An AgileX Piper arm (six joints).
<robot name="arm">
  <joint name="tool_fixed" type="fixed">
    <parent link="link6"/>
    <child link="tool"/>
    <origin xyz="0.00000 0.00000 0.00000" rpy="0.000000 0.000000 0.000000"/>
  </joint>
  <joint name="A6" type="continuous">
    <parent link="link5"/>
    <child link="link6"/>
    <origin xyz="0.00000 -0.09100 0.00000" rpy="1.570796 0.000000 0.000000"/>
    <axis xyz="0 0 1"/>
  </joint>
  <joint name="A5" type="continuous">
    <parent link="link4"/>
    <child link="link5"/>
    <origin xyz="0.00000 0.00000 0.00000" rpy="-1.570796 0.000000 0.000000"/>
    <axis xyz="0 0 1"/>
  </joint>
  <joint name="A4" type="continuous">
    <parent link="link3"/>
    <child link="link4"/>
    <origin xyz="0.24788 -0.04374 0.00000" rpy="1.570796 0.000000 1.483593"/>
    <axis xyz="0 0 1"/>
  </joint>
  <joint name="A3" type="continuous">
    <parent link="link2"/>
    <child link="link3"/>
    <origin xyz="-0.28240 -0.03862 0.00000" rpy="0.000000 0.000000 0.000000"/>
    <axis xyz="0 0 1"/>
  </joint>
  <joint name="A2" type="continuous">
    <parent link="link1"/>
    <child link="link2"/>
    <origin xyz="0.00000 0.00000 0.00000" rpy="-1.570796 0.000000 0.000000"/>
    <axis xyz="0 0 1"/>
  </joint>
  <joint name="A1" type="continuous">
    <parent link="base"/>
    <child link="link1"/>
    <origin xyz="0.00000 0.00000 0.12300" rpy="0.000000 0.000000 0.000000"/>
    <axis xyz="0 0 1"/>
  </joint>
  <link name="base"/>
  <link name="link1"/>
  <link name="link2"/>
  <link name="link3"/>
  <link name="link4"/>
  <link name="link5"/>
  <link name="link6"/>
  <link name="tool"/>
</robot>
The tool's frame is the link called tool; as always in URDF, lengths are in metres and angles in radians. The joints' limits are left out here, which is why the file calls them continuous.
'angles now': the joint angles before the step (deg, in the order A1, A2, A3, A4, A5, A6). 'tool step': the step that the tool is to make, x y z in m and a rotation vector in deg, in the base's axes. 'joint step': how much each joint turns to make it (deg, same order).
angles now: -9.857 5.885 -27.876 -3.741 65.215 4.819
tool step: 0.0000 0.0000 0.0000 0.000 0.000 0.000
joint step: 0.000 0.000 0.000 0.000 0.000 0.000
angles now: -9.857 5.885 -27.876 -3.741 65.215 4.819
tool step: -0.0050 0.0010 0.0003 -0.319 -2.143 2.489
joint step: 2.484 -2.117 -0.012 0.007 -0.038 0.001
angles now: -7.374 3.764 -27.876 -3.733 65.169 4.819
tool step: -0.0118 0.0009 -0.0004 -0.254 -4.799 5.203
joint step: 5.134 -4.860 0.002 0.159 0.058 0.014
